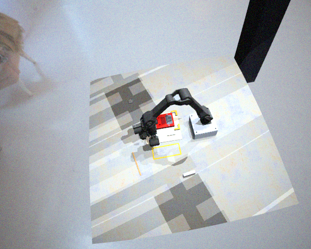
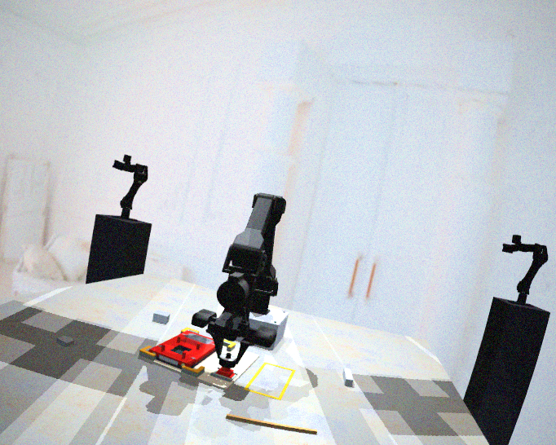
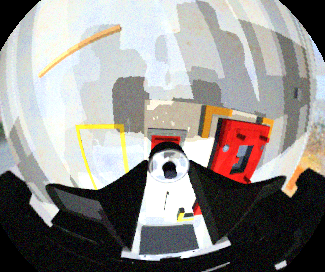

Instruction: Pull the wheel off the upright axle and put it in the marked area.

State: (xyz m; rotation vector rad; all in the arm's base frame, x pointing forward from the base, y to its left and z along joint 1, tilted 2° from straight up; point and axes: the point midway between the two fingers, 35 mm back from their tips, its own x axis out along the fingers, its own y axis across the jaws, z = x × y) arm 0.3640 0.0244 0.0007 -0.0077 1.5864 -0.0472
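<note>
Right now my gripper tip is right at the wheel. From my gripper tip the other things lie so: wooden stick (150 mm ahead, 150 mm to the left, 40 mm below).
</note>
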